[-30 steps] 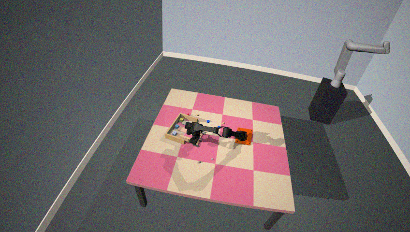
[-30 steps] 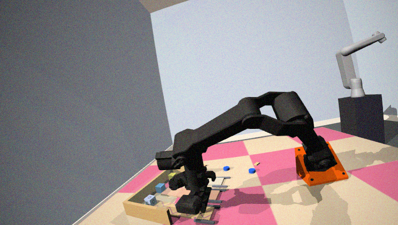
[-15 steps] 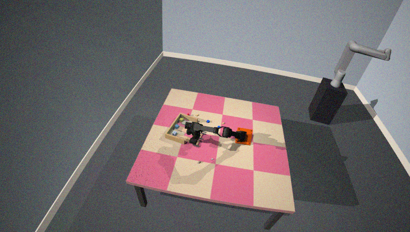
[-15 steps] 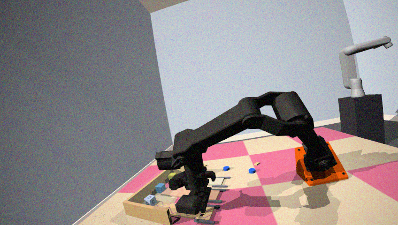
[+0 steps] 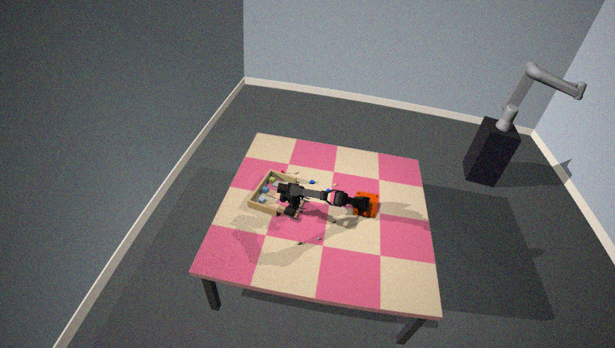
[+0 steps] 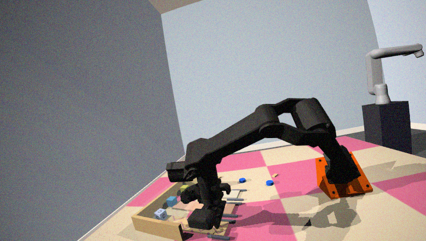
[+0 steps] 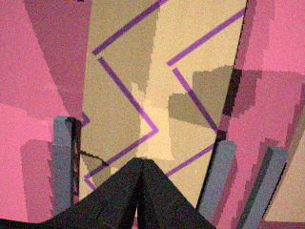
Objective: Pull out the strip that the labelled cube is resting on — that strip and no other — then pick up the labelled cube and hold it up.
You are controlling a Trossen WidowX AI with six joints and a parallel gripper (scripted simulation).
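The zigzag strip lies 100 mm ahead of my gripper tip and 10 mm to the right of it. Also, from my gripper tip: small tan piece: 180 mm behind, 340 mm to the right.
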